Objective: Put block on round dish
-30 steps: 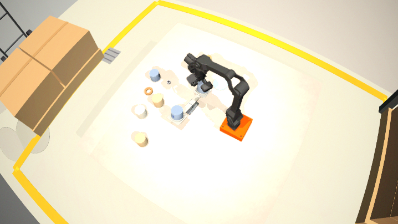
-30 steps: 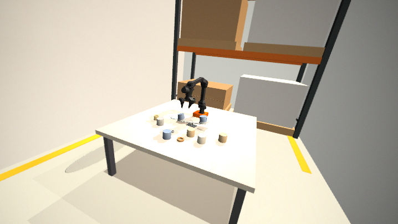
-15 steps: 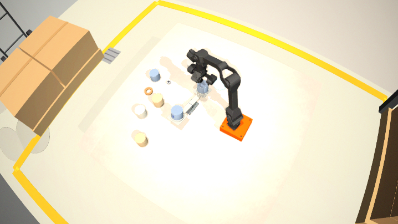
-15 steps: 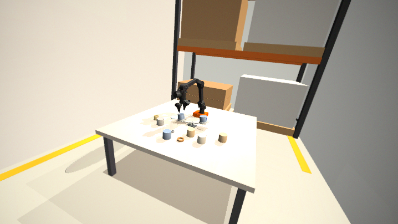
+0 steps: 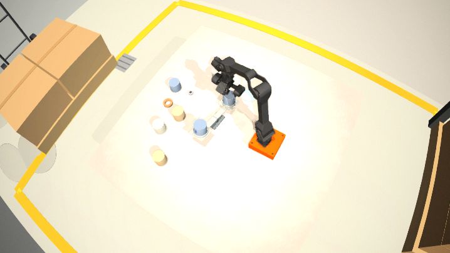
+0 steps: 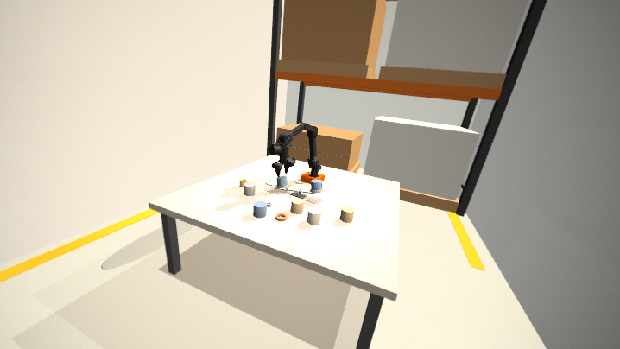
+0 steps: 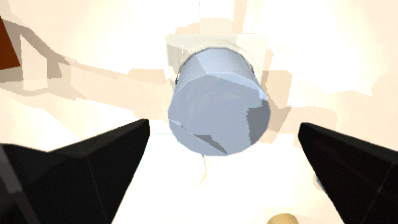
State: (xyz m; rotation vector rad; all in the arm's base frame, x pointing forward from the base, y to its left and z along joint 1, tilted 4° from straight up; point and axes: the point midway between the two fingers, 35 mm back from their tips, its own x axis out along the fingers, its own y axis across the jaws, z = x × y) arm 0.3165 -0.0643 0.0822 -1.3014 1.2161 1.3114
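The pale grey block is 7 cm below my gripper tip. From my gripper tip the other things lie so: pale blue round dish (12 cm to the right, 11 cm below, 5 cm behind); then balance (14 cm to the left, 7 cm below, 2 cm behind); then small nut (23 cm ahead, 10 cm to the left, 10 cm below).
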